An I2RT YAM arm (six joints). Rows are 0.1 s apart.
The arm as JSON. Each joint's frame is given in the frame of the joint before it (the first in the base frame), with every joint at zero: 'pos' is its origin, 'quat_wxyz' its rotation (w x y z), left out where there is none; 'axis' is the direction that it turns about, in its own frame. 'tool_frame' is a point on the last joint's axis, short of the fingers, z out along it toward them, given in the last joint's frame.
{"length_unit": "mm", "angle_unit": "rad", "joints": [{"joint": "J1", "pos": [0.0, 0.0, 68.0], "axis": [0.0, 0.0, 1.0]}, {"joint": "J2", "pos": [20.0, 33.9, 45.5], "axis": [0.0, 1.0, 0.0]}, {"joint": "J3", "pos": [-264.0, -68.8, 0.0], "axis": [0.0, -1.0, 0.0]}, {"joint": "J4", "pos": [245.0, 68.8, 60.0], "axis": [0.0, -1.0, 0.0]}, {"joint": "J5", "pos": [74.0, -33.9, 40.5], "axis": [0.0, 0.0, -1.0]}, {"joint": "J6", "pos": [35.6, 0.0, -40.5], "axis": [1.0, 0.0, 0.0]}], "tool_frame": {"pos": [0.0, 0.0, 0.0], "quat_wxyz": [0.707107, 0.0, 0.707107, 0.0]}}
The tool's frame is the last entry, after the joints.
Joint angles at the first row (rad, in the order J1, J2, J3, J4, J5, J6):
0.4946 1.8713 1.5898 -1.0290 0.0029 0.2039
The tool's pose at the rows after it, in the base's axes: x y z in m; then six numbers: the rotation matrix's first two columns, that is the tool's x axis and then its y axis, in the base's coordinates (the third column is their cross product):
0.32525 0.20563 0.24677 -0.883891 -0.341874 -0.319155 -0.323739 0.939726 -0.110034
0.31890 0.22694 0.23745 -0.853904 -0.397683 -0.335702 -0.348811 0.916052 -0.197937
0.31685 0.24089 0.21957 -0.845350 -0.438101 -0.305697 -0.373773 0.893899 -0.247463
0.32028 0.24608 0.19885 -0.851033 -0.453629 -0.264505 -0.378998 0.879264 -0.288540
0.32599 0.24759 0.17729 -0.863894 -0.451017 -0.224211 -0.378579 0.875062 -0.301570
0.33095 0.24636 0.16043 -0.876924 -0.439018 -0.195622 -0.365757 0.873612 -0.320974
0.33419 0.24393 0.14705 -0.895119 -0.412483 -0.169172 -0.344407 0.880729 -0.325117
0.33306 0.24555 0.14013 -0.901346 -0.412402 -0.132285 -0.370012 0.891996 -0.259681
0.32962 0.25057 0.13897 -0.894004 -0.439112 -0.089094 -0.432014 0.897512 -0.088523
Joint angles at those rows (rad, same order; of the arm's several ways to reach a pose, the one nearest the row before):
0.5804 1.8835 1.5894 -0.9821 0.1810 0.2035
0.6433 1.9133 1.5894 -0.9539 0.2768 0.2031
0.6781 1.9629 1.5894 -0.9443 0.3187 0.2005
0.6853 2.0186 1.5894 -0.9386 0.3496 0.2009
0.6796 2.0750 1.5894 -0.9268 0.3527 0.2062
0.6708 2.1189 1.5894 -0.9192 0.3664 0.2173
0.6613 2.1529 1.5894 -0.9211 0.3656 0.2424
0.6597 2.1681 1.5894 -0.9249 0.2882 0.2386
0.6590 2.1681 1.5898 -0.9230 0.1051 0.2028

